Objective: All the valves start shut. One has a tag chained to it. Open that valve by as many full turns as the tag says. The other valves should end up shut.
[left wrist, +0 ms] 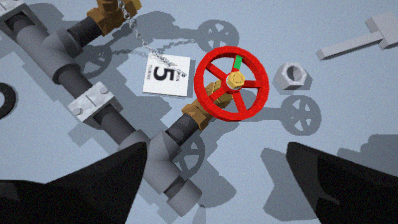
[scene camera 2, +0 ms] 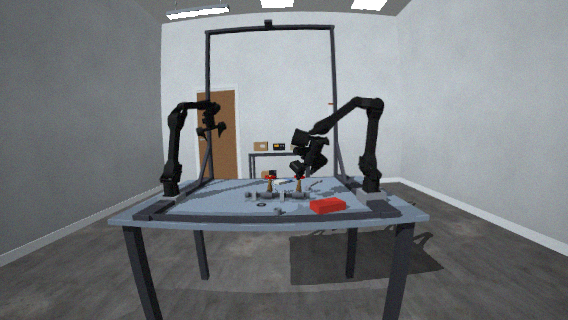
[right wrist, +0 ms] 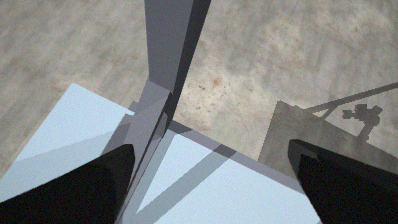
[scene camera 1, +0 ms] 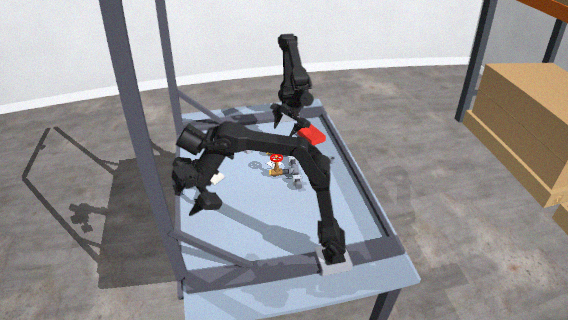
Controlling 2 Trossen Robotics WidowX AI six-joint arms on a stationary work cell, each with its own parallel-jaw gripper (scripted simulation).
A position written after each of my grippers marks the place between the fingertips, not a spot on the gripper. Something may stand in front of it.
Note:
In view: my left gripper [left wrist: 217, 149], my right gripper [scene camera 1: 182, 204] and a red handwheel [left wrist: 240, 55].
My right gripper also shows in the right wrist view [right wrist: 211, 149].

